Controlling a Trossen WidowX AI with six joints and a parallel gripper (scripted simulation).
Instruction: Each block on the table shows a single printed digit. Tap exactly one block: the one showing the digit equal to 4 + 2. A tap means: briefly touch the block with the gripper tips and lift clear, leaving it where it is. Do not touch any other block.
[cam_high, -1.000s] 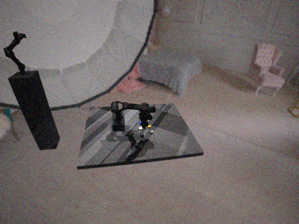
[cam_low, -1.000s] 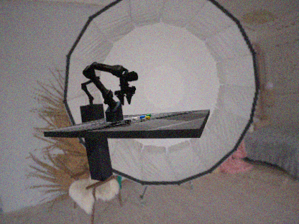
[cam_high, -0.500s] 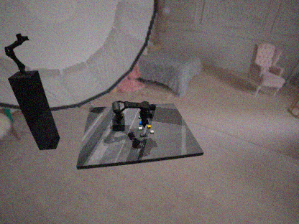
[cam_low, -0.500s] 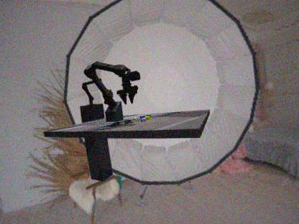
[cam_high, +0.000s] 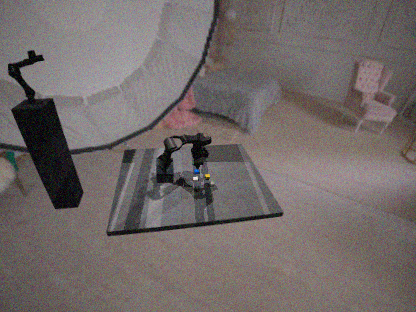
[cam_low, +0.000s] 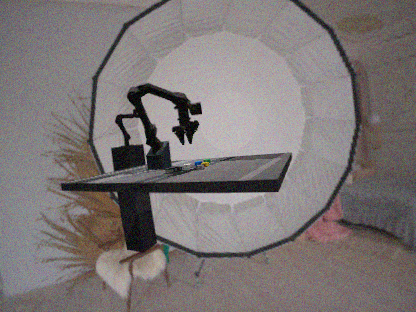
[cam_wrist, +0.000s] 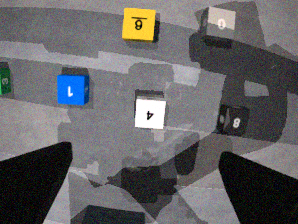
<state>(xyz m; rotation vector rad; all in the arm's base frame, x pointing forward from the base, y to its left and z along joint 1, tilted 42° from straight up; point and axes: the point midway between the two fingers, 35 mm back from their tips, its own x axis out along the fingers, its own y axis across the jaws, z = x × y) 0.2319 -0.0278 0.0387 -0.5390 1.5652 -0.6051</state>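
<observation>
Right now the yellow block is 9 cm ahead of my gripper tip, 1 cm to the left of it and 12 cm below it. The rest, counted from my gripper tip: blue block: 2 cm ahead, 9 cm to the left, 12 cm below; then white block: 1 cm behind, 1 cm to the right, 12 cm below; then dark grey block: 1 cm behind, 11 cm to the right, 12 cm below.
</observation>
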